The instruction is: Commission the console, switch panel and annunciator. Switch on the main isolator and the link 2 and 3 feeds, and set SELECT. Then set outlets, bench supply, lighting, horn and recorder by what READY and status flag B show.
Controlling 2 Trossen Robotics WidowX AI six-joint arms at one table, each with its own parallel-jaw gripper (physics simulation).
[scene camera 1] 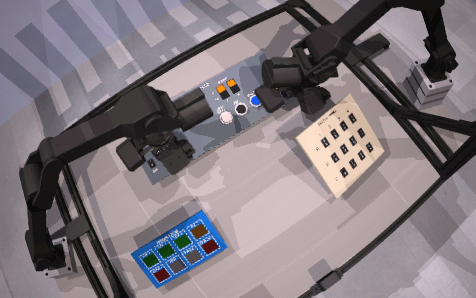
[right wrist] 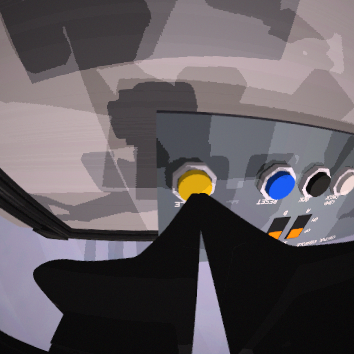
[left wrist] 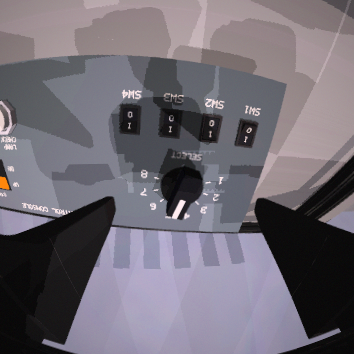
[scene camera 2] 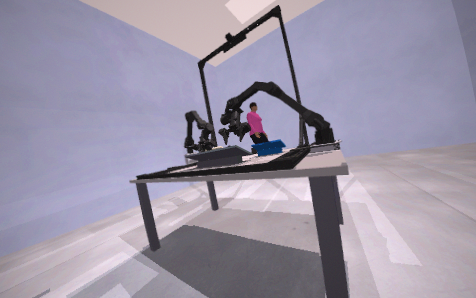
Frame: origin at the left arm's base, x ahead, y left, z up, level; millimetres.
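Seen in the pictures: left gripper, fingertip midpoint: [left wrist: 185, 204] [scene camera 2: 233, 143]; right gripper, fingertip midpoint: [right wrist: 197, 199]; left arm's base, link origin: [scene camera 1: 55, 257] [scene camera 2: 325, 143]; right arm's base, link origin: [scene camera 1: 433, 72] [scene camera 2: 190, 153].
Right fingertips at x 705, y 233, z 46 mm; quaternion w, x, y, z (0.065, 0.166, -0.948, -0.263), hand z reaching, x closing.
Pixels of each thing's middle, then the offset from my right fingertips to it. "pt": a spot on its surface instead.
- grey console, surface spot: [scene camera 1: 215, 137] pt 187 mm back, 62 mm right, 30 mm down
- black SELECT knob, body centre: [left wrist: 182, 192] 319 mm back, 24 mm right, 10 mm up
- SW2, body centre: [left wrist: 210, 127] 323 mm back, 71 mm right, 19 mm down
- SW3, body centre: [left wrist: 170, 123] 294 mm back, 64 mm right, 19 mm down
- SW4, body centre: [left wrist: 129, 119] 265 mm back, 57 mm right, 19 mm down
- yellow button, body centre: [right wrist: 194, 186] 2 mm back, 6 mm left, 14 mm down
- blue annunciator, surface spot: [scene camera 1: 204, 216] pt 263 mm back, 249 mm right, 3 mm up
- cream switch panel, surface spot: [scene camera 1: 336, 189] pt 31 mm ahead, 284 mm right, 29 mm down
- B, surface spot: [scene camera 1: 231, 84] pt 109 mm back, 44 mm left, 7 mm up
The grey console [scene camera 1: 215, 137] [scene camera 2: 220, 156] lies under both arms. My left gripper [scene camera 1: 155, 150] [left wrist: 185, 204] is open and empty above its left end. The black SELECT knob [left wrist: 182, 184] shows between the fingertips in the left wrist view, its white mark beside 4 and covering 5; its exact setting is unclear. Rockers SW1 [left wrist: 246, 133], SW2 [left wrist: 210, 128], SW3 [left wrist: 170, 123] and SW4 [left wrist: 130, 119] are uncovered; their positions are unclear. My right gripper [right wrist: 197, 199] is shut and empty, its tips overlapping the yellow button [right wrist: 194, 182]. The blue annunciator [scene camera 1: 204, 216] has dark-looking tiles. The cream switch panel [scene camera 1: 336, 189] carries black rockers.
White [scene camera 1: 226, 117], black [scene camera 1: 241, 108] and blue [scene camera 1: 255, 100] [right wrist: 280, 185] buttons stand between the grippers, near two orange-marked switches, A [scene camera 1: 221, 90] and B [scene camera 1: 231, 84]. A black frame rail [scene camera 1: 425, 122] runs along the right side of the table. A person in pink [scene camera 2: 255, 122] stands behind.
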